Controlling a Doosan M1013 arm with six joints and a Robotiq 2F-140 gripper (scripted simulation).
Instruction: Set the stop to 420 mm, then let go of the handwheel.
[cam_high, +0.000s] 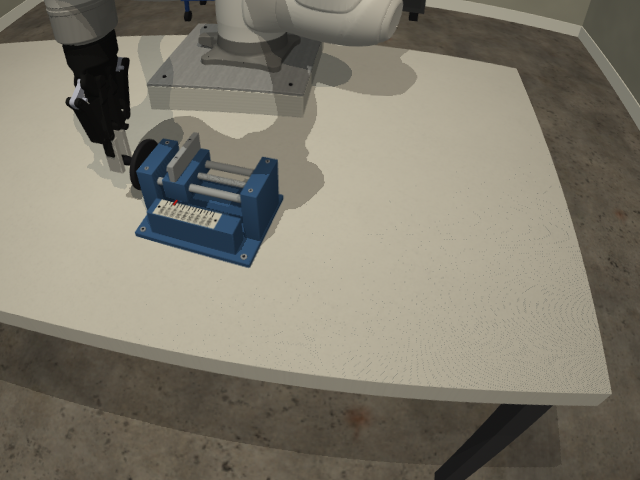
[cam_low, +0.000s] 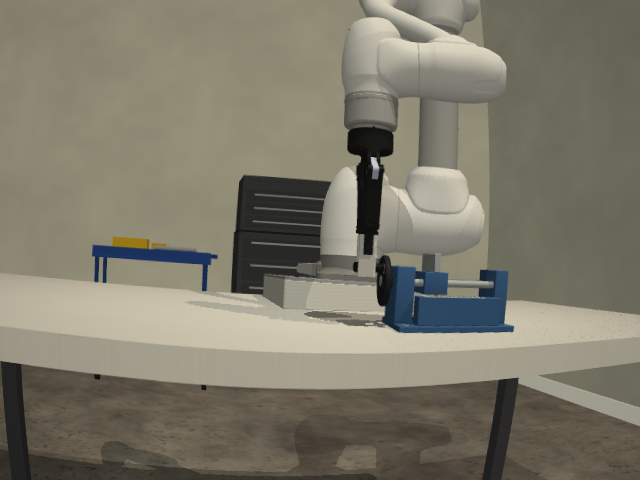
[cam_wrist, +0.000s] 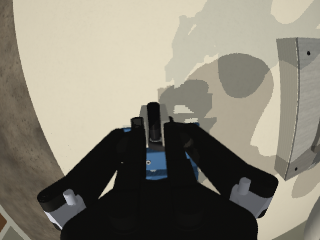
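My gripper is now 110 mm to the right of the stop block and 20 mm above it. From my hand the other things lie so: black handwheel (20 mm to the left, 20 mm below).
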